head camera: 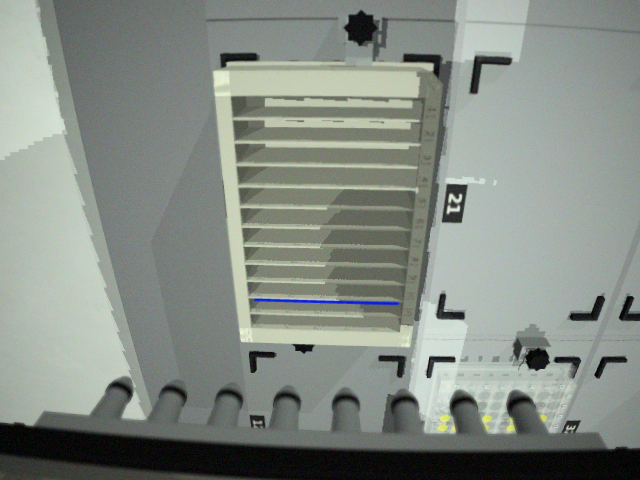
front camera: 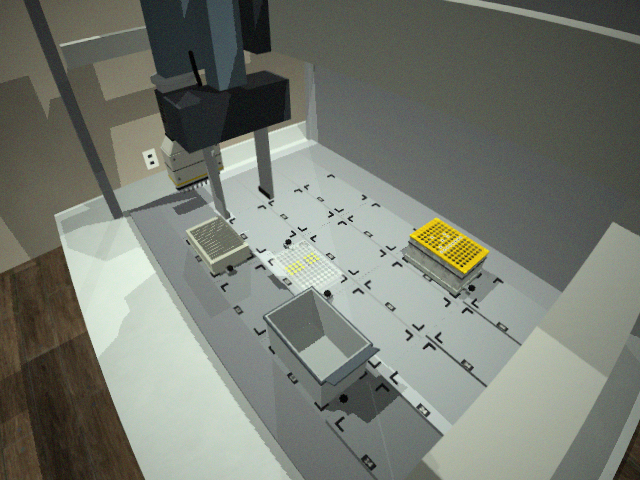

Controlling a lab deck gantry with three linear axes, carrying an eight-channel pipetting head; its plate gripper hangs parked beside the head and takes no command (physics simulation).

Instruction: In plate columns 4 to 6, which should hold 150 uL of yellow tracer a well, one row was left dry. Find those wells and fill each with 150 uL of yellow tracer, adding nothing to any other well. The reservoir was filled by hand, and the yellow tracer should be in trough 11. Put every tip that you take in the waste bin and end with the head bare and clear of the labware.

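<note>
The cream reservoir (front camera: pixel 232 259) (head camera: pixel 316 82) stands at the left; in the head view a thin blue strip (head camera: pixel 325 301) shows in its eleventh trough, counting from the end marked 1. No yellow liquid shows in the reservoir. The pipetting head (front camera: pixel 191 162) hangs high behind it, with eight bare nozzles (head camera: pixel 345 408) in the head view. The plate (front camera: pixel 320 286) (head camera: pixel 496 367) has two blocks of yellow wells with a pale gap between them; nozzles partly hide it in the head view. The parked gripper (front camera: pixel 245 204) is open and empty beside the head. The yellow tip rack (front camera: pixel 449 245) shows several white tips.
The grey waste bin (front camera: pixel 294 351) stands open in front of the plate, with high walls. Black knobs (front camera: pixel 327 293) (head camera: pixel 360 27) stand beside the labware. The gripper's dark housing (front camera: pixel 227 113) hangs high over the deck's back left.
</note>
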